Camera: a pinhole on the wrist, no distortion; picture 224 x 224 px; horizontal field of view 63.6 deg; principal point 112.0 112.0 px. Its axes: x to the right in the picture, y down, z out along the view. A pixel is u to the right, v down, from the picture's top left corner.
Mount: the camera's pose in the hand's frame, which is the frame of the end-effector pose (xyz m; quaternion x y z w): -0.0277 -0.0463 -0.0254 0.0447 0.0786 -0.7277 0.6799
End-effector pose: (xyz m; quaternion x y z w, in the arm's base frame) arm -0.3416 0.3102 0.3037 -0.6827 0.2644 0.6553 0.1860
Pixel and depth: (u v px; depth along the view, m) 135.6 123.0 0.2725
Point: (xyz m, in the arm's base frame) -0.4506 0.5548 0.2770
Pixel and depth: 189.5 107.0 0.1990
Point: -0.3662 0.5378 0.3080
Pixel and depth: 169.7 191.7 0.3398
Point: -0.4319 0.6401 0.1356
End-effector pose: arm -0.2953 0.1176 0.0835 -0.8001 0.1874 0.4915 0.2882
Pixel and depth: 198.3 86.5 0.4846
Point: -0.4115 0.6577 0.1185
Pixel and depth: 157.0 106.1 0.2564
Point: -0.3659 0.3749 0.0769
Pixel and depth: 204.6 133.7 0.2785
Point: -0.3044 0.4422 0.0650
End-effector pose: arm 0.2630 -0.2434 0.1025 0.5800 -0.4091 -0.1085 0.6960
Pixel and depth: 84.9 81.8 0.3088
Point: 0.0383 -0.4274 0.0261
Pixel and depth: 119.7 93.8 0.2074
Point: 0.1422 -0.3735 0.0025
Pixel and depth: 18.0 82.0 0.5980
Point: -0.2723 -0.5916 0.2068
